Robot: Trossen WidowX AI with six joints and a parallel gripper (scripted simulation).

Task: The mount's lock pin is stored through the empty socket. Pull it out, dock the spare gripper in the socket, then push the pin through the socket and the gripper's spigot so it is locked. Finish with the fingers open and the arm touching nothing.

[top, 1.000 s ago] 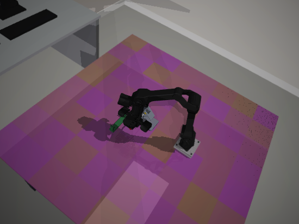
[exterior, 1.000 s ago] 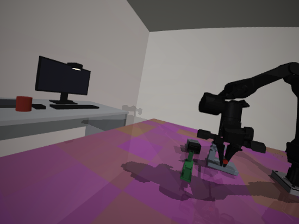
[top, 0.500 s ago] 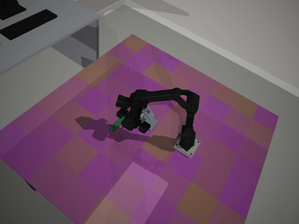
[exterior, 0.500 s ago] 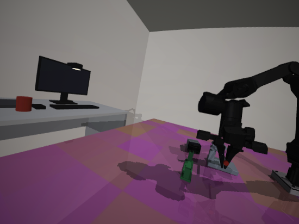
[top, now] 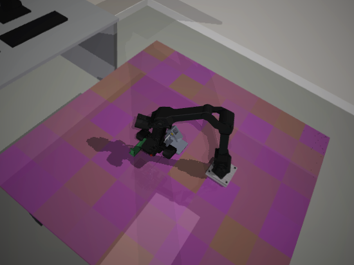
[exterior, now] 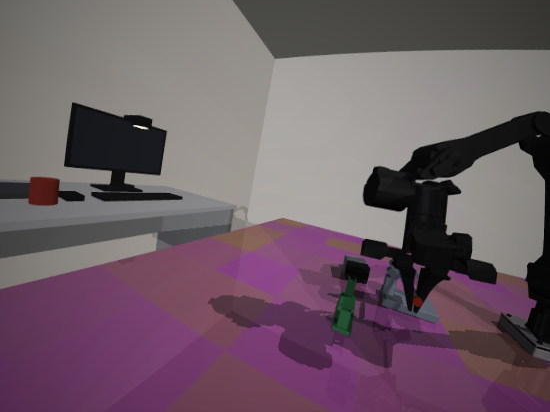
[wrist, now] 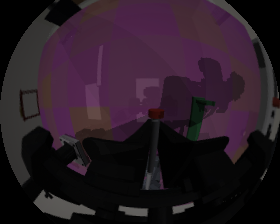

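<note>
The green cradle is 10 cm ahead of my gripper tip, 2 cm to the right of it and 4 cm below it. The rest, counted from my gripper tip: spare gripper (14 cm ahead, 23 cm to the right, 4 cm below); grey mount (2 cm ahead, 15 cm to the right, 1 cm below).
</note>
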